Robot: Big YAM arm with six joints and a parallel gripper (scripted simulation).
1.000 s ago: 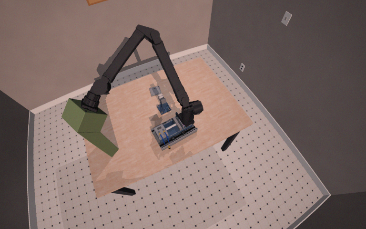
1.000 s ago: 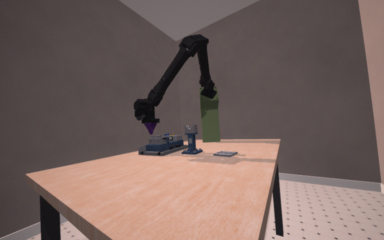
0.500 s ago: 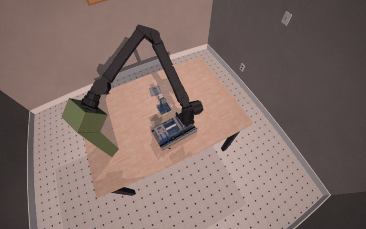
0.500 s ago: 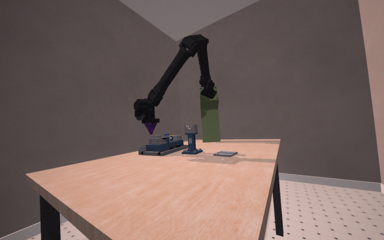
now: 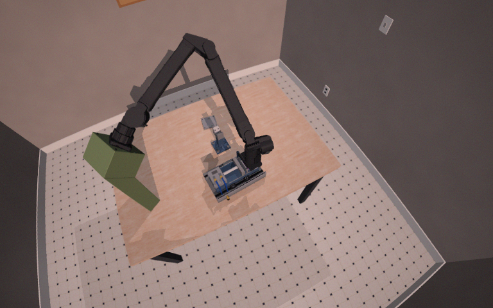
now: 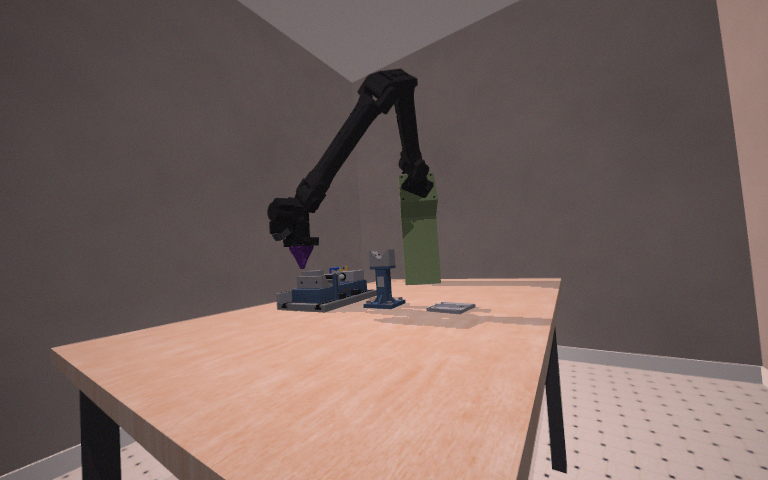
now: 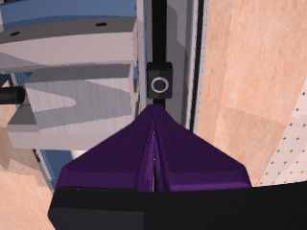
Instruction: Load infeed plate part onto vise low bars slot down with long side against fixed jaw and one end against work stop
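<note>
Right now the part is 20 mm behind my hand, 40 mm to the left of it and 40 mm below it. Also, from my hand: fixed jaw (70 mm to the left, 50 mm below); then work stop rod (50 mm behind, 90 mm to the left, 40 mm below); then moving jaw (60 mm behind, 40 mm to the left, 50 mm below).
</note>
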